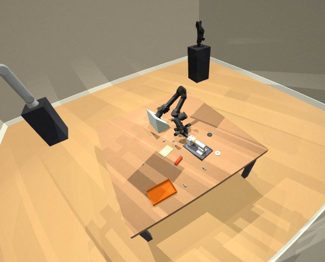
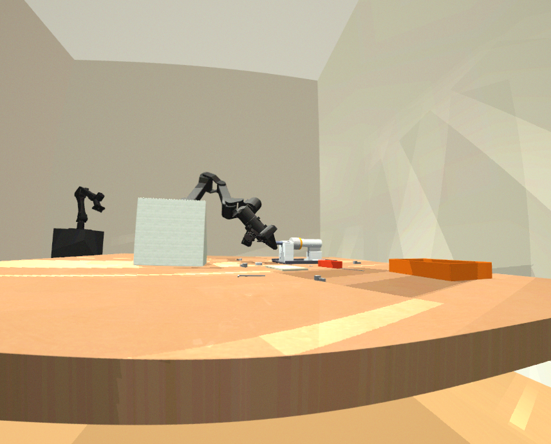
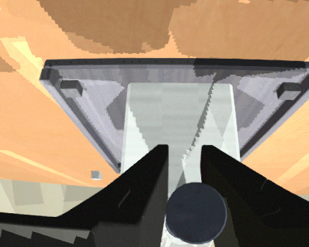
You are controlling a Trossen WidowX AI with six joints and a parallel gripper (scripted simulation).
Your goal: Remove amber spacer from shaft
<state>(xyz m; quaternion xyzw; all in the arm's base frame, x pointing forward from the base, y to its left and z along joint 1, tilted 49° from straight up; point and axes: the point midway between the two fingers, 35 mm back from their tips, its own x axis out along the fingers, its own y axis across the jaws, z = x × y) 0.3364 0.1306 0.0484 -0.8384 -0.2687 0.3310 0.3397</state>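
Now: gripper tip 5 cm short of the dark shaft, 1 cm to the right of it and 2 cm below it. Round my gripper tip: beige card 23 cm to the right, 5 cm below; then black washer 5 cm ahead, 23 cm to the left, 5 cm below; then amber spacer 10 cm ahead, 2 cm to the left, 2 cm above.
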